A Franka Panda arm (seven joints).
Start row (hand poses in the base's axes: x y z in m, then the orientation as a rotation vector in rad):
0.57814, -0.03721, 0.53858, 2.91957, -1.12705, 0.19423
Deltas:
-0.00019, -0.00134, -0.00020, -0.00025, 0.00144, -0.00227
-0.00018, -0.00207, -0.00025, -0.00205, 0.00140, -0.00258
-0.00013, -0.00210, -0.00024, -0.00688, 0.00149, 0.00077
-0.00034, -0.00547, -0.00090, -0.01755, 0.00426, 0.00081
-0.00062, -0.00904, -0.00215, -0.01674, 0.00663, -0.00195
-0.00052, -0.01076, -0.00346, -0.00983, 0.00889, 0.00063
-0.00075, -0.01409, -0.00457, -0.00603, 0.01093, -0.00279
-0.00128, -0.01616, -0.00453, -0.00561, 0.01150, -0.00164
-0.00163, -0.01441, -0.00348, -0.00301, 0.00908, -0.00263
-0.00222, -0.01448, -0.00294, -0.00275, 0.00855, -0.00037
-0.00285, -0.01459, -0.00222, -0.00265, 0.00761, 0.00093
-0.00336, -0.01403, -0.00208, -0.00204, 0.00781, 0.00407
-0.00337, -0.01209, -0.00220, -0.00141, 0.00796, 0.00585
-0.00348, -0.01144, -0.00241, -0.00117, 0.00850, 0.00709
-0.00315, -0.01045, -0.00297, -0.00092, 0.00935, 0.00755
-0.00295, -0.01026, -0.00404, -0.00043, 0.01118, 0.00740
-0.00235, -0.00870, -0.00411, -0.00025, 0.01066, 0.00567
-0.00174, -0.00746, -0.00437, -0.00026, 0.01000, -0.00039
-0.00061, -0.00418, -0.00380, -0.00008, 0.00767, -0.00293
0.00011, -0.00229, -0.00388, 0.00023, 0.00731, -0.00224
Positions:
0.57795, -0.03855, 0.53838, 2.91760, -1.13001, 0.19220
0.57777, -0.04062, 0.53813, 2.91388, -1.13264, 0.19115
0.57764, -0.04272, 0.53789, 2.90804, -1.12838, 0.19246
0.57730, -0.04819, 0.53699, 2.89231, -1.11912, 0.19507
0.57668, -0.05723, 0.53484, 2.87503, -1.11378, 0.19369
0.57616, -0.06799, 0.53138, 2.86483, -1.10731, 0.18570
0.57541, -0.08208, 0.52681, 2.85538, -1.10686, 0.17272
0.57413, -0.09824, 0.52228, 2.84681, -1.10483, 0.15885
0.57250, -0.11265, 0.51880, 2.84045, -1.10564, 0.14714
0.57028, -0.12713, 0.51586, 2.83575, -1.10345, 0.13625
0.56743, -0.14172, 0.51364, 2.83210, -1.09965, 0.12679
0.56407, -0.15575, 0.51156, 2.83073, -1.09164, 0.11700
0.56070, -0.16784, 0.50936, 2.83085, -1.08133, 0.10684
0.55722, -0.17928, 0.50695, 2.83168, -1.06926, 0.09592
0.55407, -0.18973, 0.50398, 2.83268, -1.05645, 0.08372
0.55112, -0.19999, 0.49994, 2.83346, -1.04365, 0.06868
0.54877, -0.20869, 0.49583, 2.83348, -1.03344, 0.05417
0.54703, -0.21615, 0.49146, 2.83037, -1.03189, 0.04006
0.54642, -0.22033, 0.48766, 2.82666, -1.03443, 0.02894
0.54653, -0.22262, 0.48378, 2.82365, -1.03615, 0.01825

